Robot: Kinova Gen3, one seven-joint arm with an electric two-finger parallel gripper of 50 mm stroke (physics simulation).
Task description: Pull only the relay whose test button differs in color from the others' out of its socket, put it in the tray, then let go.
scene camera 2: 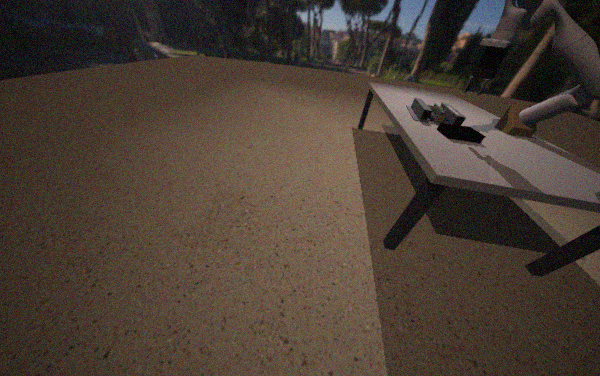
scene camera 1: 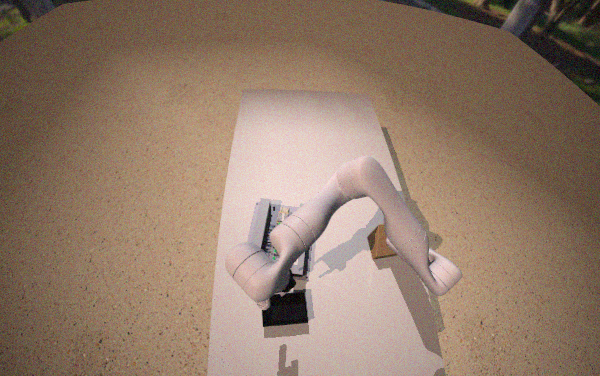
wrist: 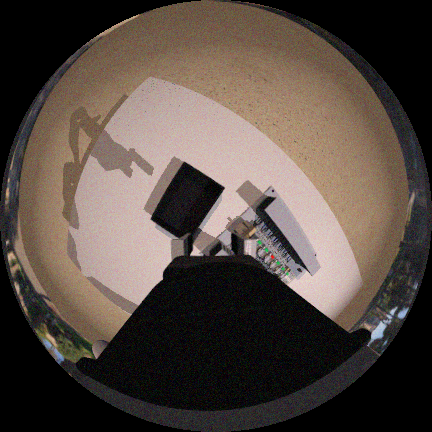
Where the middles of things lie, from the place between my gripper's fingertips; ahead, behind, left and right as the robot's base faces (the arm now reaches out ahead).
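There is the grey panel point(scene camera 1: 272, 219), and my hand is 18 cm above it. My hand is also 22 cm to the left of the panel and 1 cm past it.
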